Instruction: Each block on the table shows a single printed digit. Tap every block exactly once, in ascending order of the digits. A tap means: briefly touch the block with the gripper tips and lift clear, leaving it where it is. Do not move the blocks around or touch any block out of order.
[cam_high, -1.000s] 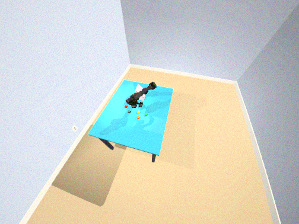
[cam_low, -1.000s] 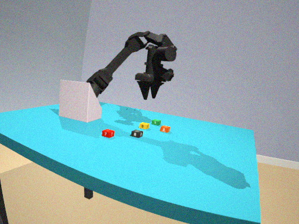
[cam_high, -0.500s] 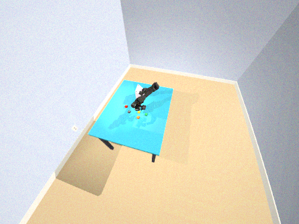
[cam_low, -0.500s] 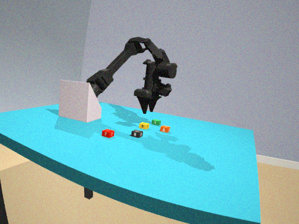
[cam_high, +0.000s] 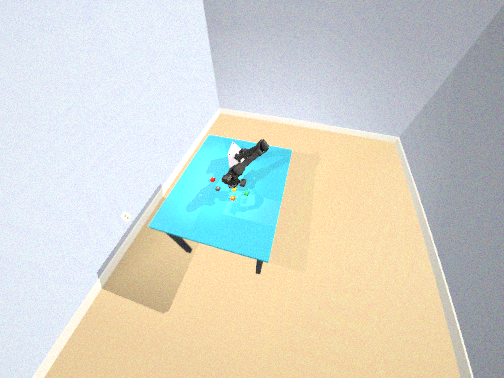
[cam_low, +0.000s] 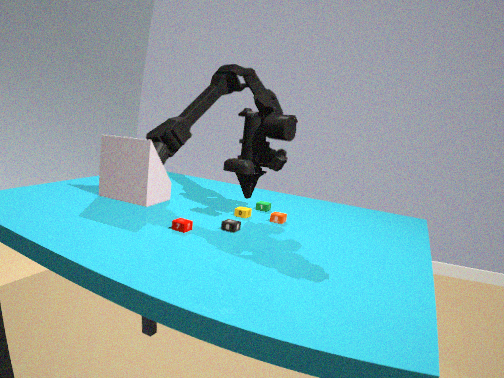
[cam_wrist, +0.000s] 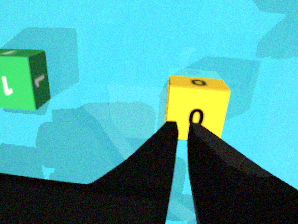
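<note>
The yellow block lies 10 mm to the right of my gripper tip and 30 mm below it. Also, from my gripper tip: green block 20 mm ahead, 100 mm to the left, 30 mm below; then dark grey block 20 mm ahead, 140 mm to the right, 30 mm below; then orange block 80 mm ahead, 30 mm below.
</note>
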